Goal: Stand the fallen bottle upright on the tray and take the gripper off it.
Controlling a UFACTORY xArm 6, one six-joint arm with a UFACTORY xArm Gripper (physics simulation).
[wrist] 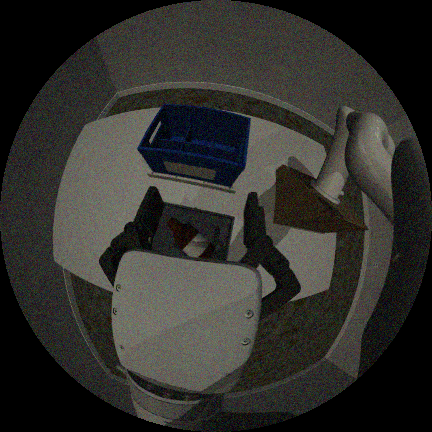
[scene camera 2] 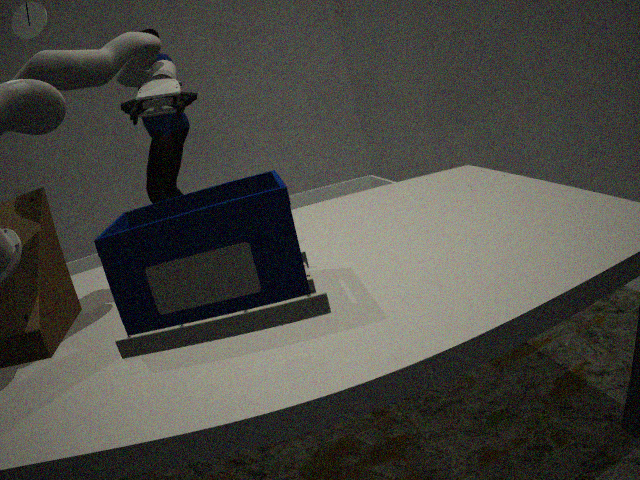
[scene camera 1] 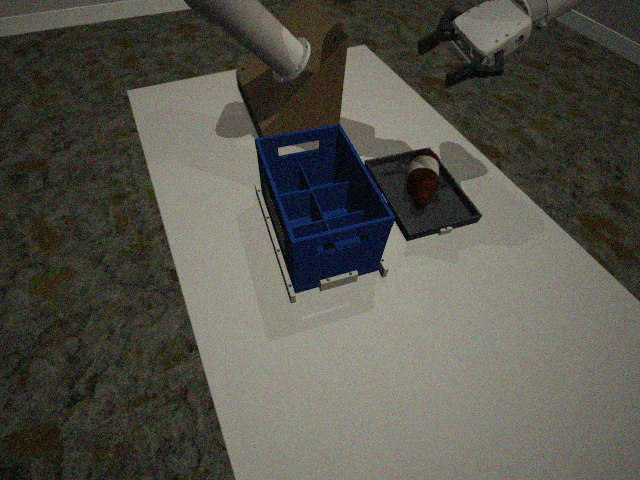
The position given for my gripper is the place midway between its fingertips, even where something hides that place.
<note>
In view: my gripper (scene camera 1: pixel 432 64), a brown bottle (scene camera 1: pixel 423 172) and a pale rail (scene camera 2: pixel 300 308).
My gripper also shows in the wrist view (wrist: pixel 201 197).
</note>
